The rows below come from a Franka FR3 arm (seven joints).
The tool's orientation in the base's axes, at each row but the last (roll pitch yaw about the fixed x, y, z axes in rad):
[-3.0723 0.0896 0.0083]
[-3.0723 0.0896 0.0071]
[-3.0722 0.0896 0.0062]
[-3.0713 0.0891 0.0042]
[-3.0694 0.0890 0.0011]
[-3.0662 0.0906 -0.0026]
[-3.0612 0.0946 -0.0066]
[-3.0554 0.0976 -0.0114]
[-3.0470 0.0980 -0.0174]
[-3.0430 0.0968 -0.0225]
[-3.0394 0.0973 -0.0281]
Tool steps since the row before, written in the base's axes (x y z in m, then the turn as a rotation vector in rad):
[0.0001 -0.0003 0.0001 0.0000 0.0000 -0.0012]
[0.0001 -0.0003 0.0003 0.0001 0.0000 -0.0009]
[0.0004 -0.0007 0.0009 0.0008 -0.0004 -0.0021]
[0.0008 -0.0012 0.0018 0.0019 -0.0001 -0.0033]
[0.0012 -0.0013 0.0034 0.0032 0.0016 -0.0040]
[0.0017 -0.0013 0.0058 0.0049 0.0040 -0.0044]
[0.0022 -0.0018 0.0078 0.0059 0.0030 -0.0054]
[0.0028 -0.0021 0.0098 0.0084 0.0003 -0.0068]
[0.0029 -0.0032 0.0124 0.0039 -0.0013 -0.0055]
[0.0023 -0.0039 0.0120 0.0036 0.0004 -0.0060]
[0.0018 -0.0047 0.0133 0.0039 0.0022 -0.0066]
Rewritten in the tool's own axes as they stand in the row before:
[0.0001 0.0003 -0.0001 0.0001 0.0001 0.0012]
[0.0001 0.0003 -0.0003 0.0002 0.0001 0.0009]
[0.0003 0.0006 -0.0010 0.0010 0.0005 0.0020]
[0.0006 0.0011 -0.0019 0.0022 0.0003 0.0031]
[0.0009 0.0010 -0.0036 0.0035 -0.0013 0.0038]
[0.0012 0.0008 -0.0060 0.0053 -0.0037 0.0042]
[0.0015 0.0011 -0.0081 0.0064 -0.0026 0.0050]
[0.0019 0.0012 -0.0102 0.0090 0.0001 0.0060]
[0.0017 0.0019 -0.0129 0.0044 0.0017 0.0050]
[0.0012 0.0026 -0.0125 0.0042 0.0001 0.0056]
[0.0006 0.0033 -0.0138 0.0045 -0.0017 0.0064]

